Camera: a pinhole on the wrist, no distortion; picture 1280 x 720 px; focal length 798.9 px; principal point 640.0 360.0 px. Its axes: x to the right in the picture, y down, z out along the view. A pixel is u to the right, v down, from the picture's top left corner.
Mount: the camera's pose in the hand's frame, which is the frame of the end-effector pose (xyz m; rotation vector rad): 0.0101 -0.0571 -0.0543 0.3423 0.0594 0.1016
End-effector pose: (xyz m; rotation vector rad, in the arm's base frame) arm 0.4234 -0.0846 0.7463 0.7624 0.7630 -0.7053
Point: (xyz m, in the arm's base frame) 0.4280 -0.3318 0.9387
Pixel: 371 658
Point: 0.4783 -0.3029 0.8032
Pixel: 707 645
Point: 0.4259 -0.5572 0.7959
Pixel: 708 333
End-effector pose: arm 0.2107 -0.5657 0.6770 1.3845 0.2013 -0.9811
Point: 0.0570 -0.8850 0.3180
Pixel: 1096 23
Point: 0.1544 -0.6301 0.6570
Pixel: outside the picture
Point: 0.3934 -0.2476 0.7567
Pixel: behind the camera
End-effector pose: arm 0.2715 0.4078 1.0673 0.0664 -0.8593 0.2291
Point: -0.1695 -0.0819 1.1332
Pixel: 94 209
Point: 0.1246 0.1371 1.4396
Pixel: 791 303
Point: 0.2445 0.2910 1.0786
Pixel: 281 281
